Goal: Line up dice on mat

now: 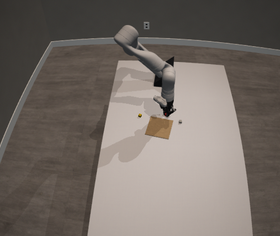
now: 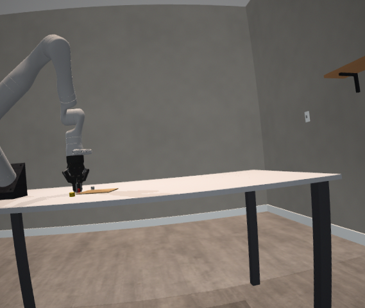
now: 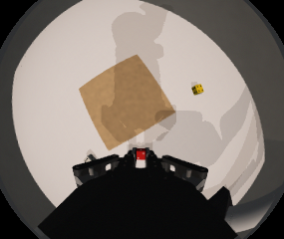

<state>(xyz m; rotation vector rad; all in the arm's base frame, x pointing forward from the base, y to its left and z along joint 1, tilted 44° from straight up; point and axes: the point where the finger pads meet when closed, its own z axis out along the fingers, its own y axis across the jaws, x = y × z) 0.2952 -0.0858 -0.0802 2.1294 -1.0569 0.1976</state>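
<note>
Now: hand 9 cm short of the square mat, 5 cm to the left of it and 2 cm above it. The rest, counted from my hand: yellow die 16 cm to the right, 1 cm below; then red die 1 cm below; then white die 8 cm to the left, 6 cm ahead, 1 cm below.
</note>
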